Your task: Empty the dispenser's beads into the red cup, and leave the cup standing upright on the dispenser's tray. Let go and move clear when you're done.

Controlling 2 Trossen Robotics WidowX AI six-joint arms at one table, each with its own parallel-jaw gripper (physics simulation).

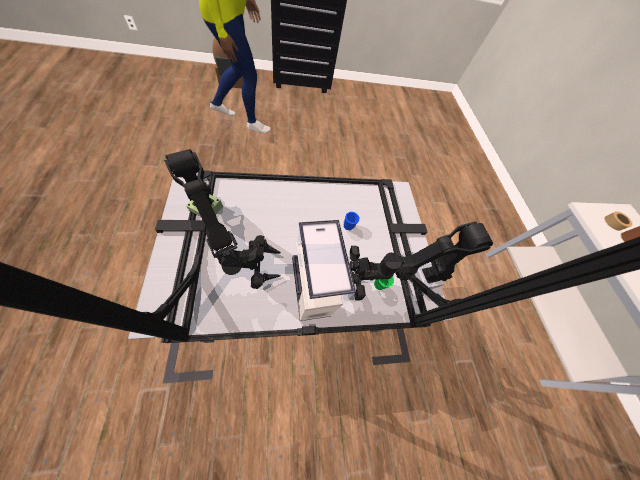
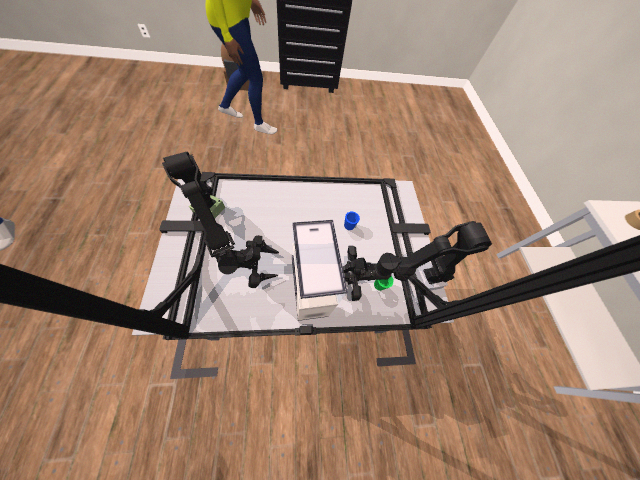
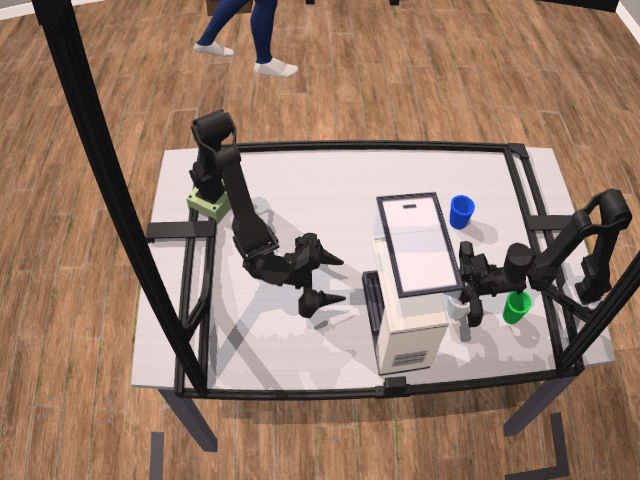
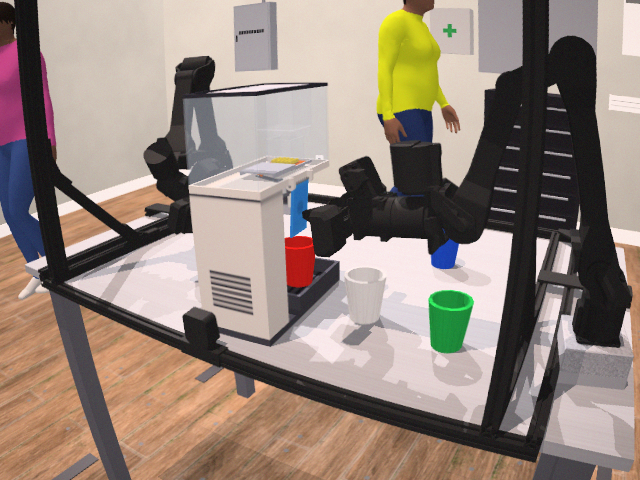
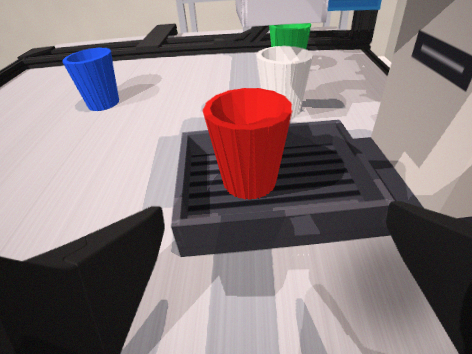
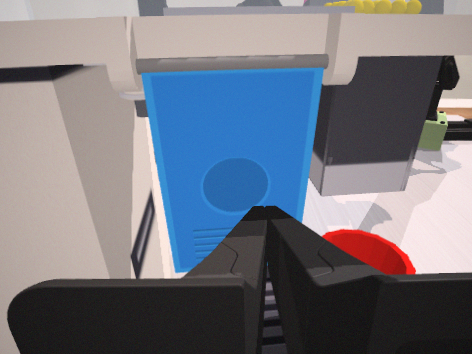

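Pixels of known places: left gripper, fingertip midpoint: (image 1: 280,264) (image 2: 278,263) (image 3: 344,280) (image 5: 275,215); right gripper, fingertip midpoint: (image 4: 303,214) (image 6: 264,217); left arm's base, link origin: (image 3: 211,191); right arm's base, link origin: (image 1: 431,274) (image 2: 432,275) (image 3: 587,292) (image 4: 596,334).
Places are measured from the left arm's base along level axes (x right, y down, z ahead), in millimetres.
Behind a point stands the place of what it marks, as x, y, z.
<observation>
The red cup (image 4: 299,261) {37, -10, 568} (image 5: 248,150) {42, -15, 515} (image 6: 372,247) {22, -26, 515} stands upright on the dark slatted tray (image 4: 319,289) {17, 35, 601} (image 5: 280,230) {78, 31, 496} of the white dispenser (image 1: 317,308) {201, -153, 637} (image 3: 412,351) {191, -64, 654} (image 4: 235,258) {183, -80, 664}. No beads show in the visible part of the cup's inside. Yellow beads (image 4: 285,160) {51, -184, 558} (image 6: 385,6) {38, -182, 566} lie in the clear hopper. A blue flap (image 4: 299,207) {68, -128, 639} (image 6: 235,135) {66, -146, 638} hangs from the dispenser. My left gripper (image 1: 279,264) {97, -50, 442} (image 2: 277,264) {97, -50, 442} (image 3: 343,280) {97, -50, 442} (image 5: 275,215) {97, -50, 442} is open and empty, short of the tray. My right gripper (image 6: 264,217) {58, -114, 631} is shut on nothing, in front of the flap.
A white cup (image 4: 364,297) {5, 3, 719} (image 5: 284,75) {1, -8, 667} and a green cup (image 3: 516,307) {-85, 36, 840} (image 4: 449,322) {-45, -3, 858} stand right of the dispenser. A blue cup (image 1: 351,221) {-284, 32, 603} (image 3: 460,212) {-285, 32, 597} (image 5: 92,80) {-243, 4, 582} stands farther back. Black frame bars (image 3: 372,146) {-388, 40, 283} edge the table.
</observation>
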